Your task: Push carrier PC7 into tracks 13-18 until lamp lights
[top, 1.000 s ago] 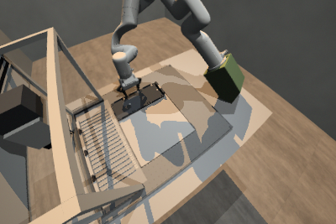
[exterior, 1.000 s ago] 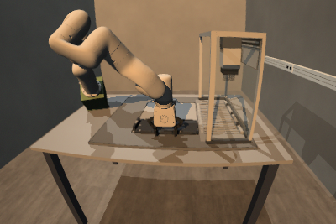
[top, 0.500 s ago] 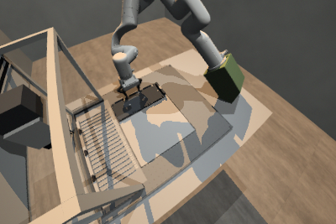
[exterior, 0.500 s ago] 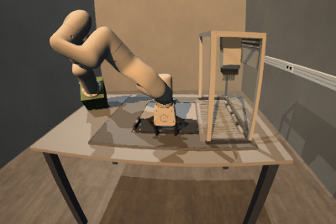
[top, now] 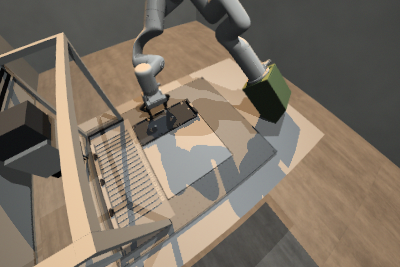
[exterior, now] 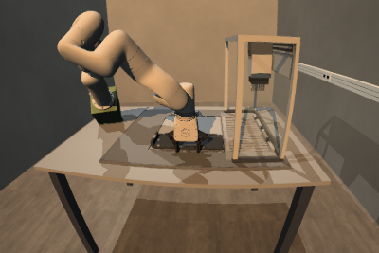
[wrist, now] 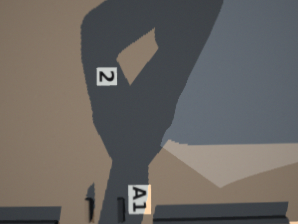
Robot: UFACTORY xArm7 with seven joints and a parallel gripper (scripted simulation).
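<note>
My gripper is now 80 mm to the right of the carrier PC7 and 10 mm past it.
</note>
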